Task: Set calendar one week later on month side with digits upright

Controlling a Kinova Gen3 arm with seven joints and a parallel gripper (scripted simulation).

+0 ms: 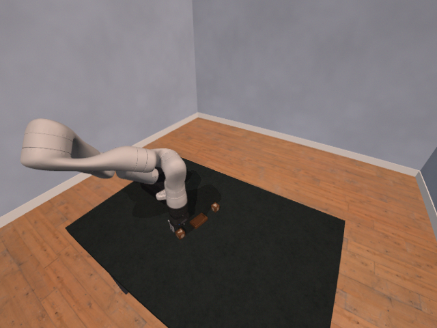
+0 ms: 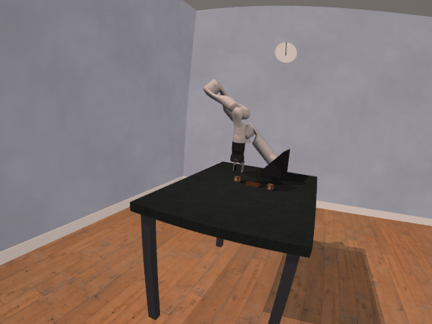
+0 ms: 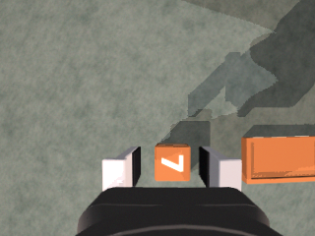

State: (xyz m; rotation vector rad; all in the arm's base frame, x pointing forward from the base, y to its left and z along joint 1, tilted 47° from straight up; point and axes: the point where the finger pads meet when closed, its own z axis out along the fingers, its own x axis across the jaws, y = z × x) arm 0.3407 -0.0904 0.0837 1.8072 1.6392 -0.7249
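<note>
Now: the orange cube 22 cm to the left of my hand, 6 cm below it and 3 cm ahead of it. The rest, counted from my hand: orange-brown tray 11 cm to the left, 7 cm below, 2 cm ahead.
</note>
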